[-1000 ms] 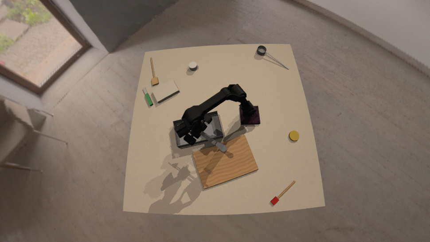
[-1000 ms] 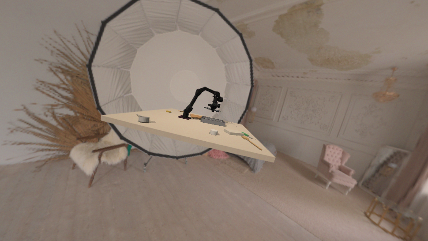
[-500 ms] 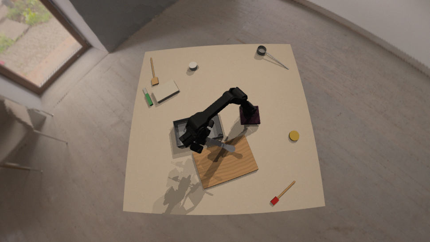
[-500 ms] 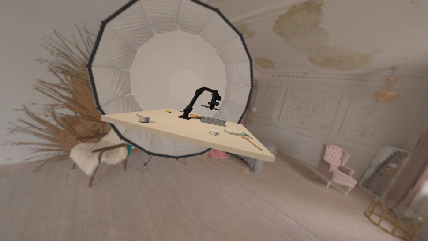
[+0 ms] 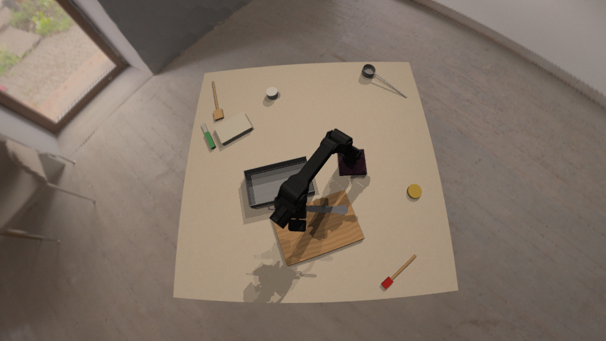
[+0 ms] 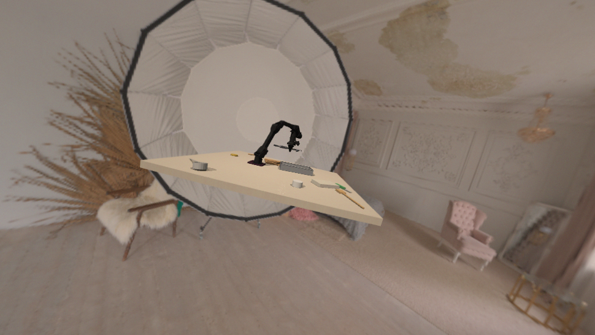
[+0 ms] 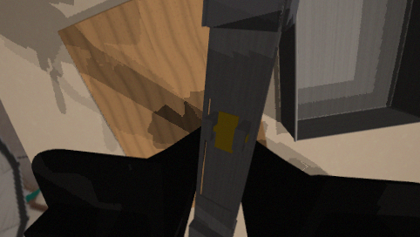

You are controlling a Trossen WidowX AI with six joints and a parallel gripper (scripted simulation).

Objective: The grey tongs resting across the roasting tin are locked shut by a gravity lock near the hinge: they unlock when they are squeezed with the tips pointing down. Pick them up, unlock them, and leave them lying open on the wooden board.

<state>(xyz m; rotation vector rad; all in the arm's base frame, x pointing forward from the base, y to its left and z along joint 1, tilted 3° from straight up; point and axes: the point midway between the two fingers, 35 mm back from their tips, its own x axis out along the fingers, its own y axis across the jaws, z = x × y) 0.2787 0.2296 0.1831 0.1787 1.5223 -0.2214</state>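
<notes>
The wooden board lies 50 mm behind my gripper tip, 60 mm to the left of it and 150 mm below it. Round my gripper tip: yellow lock piece (20 mm ahead, 40 mm above); roasting tin (70 mm ahead, 180 mm to the right, 130 mm below); red-headed spatula (340 mm behind, 350 mm to the left, 150 mm below).
</notes>
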